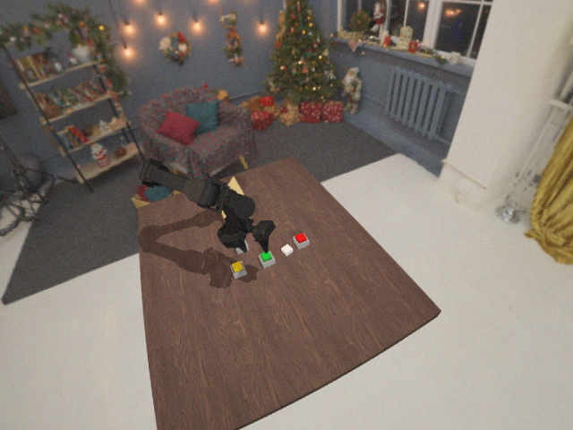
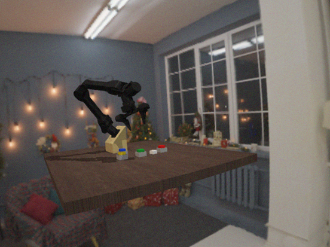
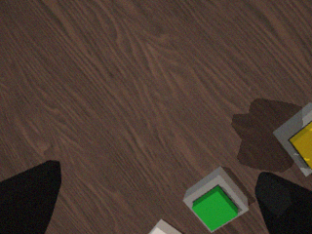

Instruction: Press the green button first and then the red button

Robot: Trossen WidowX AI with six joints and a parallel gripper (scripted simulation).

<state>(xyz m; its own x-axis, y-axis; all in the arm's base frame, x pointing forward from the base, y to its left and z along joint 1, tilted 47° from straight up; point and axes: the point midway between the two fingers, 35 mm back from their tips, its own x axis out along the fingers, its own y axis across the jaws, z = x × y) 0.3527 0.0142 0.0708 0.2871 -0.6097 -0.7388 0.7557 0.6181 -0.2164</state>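
The green button is 7 cm behind my gripper tip, 5 cm to the left of it and 13 cm below it. Round my gripper tip: yellow button 9 cm behind, 6 cm to the right, 13 cm below; blue button 19 cm behind, 1 cm to the right, 13 cm below; white block 7 cm behind, 14 cm to the left, 16 cm below.
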